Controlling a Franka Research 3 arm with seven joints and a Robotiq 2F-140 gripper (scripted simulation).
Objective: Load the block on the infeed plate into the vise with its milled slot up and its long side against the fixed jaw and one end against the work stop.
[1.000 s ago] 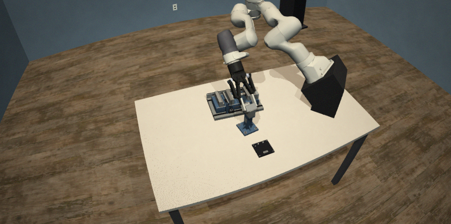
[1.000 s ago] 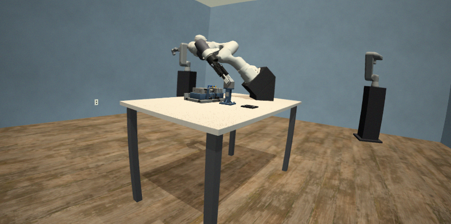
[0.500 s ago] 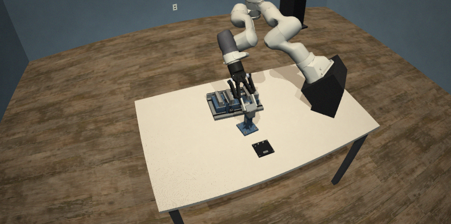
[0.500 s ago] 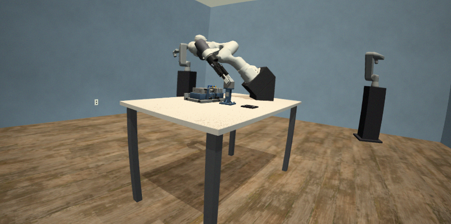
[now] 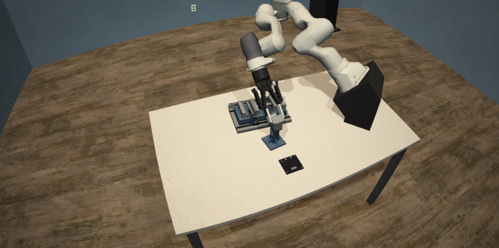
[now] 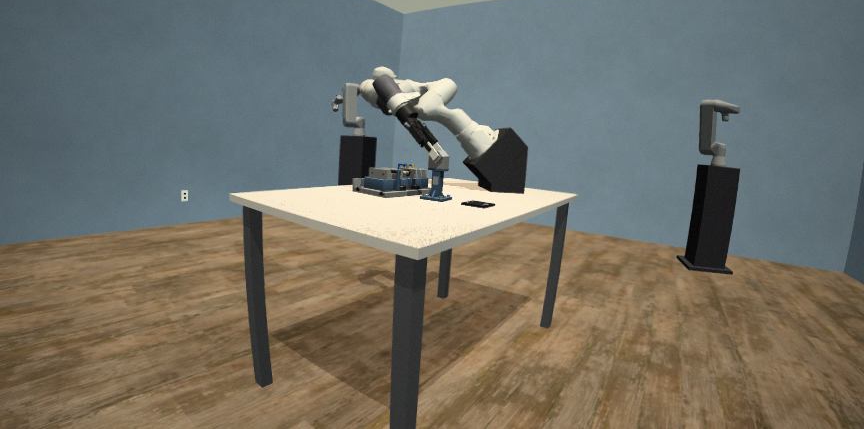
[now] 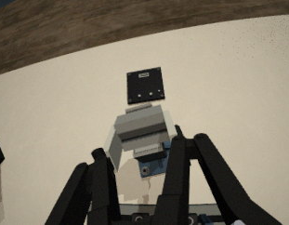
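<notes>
The part is 1 cm to the left of my hand and 1 cm below it. Also, from my hand: black infeed plate 18 cm to the left, 17 cm below, 3 cm ahead; vise 17 cm to the right, 13 cm below, 5 cm behind; air cylinder 14 cm to the right, 14 cm behind, 10 cm below.
</notes>
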